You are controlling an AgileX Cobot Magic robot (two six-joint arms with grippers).
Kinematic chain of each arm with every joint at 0, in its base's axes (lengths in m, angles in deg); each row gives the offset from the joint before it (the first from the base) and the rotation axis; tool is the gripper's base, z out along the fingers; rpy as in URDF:
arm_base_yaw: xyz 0 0 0.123 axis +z
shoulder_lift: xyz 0 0 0 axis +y
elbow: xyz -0.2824 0 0.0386 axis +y
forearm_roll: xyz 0.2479 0 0.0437 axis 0.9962 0 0.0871
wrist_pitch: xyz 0 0 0 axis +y
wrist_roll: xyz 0.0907 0 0.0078 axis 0.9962 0 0.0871
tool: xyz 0 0 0 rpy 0 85 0
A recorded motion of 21 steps. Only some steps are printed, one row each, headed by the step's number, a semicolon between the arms.
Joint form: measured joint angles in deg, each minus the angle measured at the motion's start. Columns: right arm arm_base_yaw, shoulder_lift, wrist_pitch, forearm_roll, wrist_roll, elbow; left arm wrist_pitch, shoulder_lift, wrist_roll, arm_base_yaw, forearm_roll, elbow.
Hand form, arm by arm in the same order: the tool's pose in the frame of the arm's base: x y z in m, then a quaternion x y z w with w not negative. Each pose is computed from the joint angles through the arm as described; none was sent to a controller.
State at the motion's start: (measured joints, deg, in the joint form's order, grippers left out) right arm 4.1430 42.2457 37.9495 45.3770 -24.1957 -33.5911; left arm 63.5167 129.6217 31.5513 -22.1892 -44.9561 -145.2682
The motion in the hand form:
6: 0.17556 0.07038 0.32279 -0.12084 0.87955 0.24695 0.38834; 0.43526 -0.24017 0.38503 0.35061 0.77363 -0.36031 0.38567
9: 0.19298 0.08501 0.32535 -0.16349 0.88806 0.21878 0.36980; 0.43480 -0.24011 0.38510 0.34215 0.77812 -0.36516 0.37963
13: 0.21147 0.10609 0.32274 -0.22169 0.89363 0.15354 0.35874; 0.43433 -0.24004 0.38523 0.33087 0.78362 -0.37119 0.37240
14: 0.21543 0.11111 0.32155 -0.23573 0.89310 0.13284 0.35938; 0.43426 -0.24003 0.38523 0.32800 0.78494 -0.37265 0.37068
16: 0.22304 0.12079 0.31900 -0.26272 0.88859 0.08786 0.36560; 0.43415 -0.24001 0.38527 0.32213 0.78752 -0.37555 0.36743
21: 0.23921 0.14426 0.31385 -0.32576 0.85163 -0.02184 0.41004; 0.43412 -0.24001 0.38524 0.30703 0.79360 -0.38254 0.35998
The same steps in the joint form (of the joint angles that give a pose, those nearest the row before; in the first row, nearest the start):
6: 6.45 12.67 2.64 -6.93 -0.45 -11.11; 0.78 -0.07 -2.74 0.00 0.00 -0.01
9: 11.29 18.00 2.41 -14.19 2.79 -15.64; 1.03 -0.10 -4.16 0.00 0.00 -0.01
13: 18.55 23.94 0.76 -28.76 10.19 -20.14; 1.26 -0.15 -5.97 0.00 0.00 -0.01
14: 20.33 25.23 0.23 -33.22 12.56 -20.99; 1.30 -0.15 -6.42 0.00 0.00 -0.01
16: 23.78 27.65 -0.97 -42.99 17.85 -22.42; 1.36 -0.16 -7.31 0.00 0.00 -0.02
21: 31.15 32.69 -4.91 -69.63 32.64 -24.17; 1.38 -0.16 -9.51 0.00 0.00 -0.01

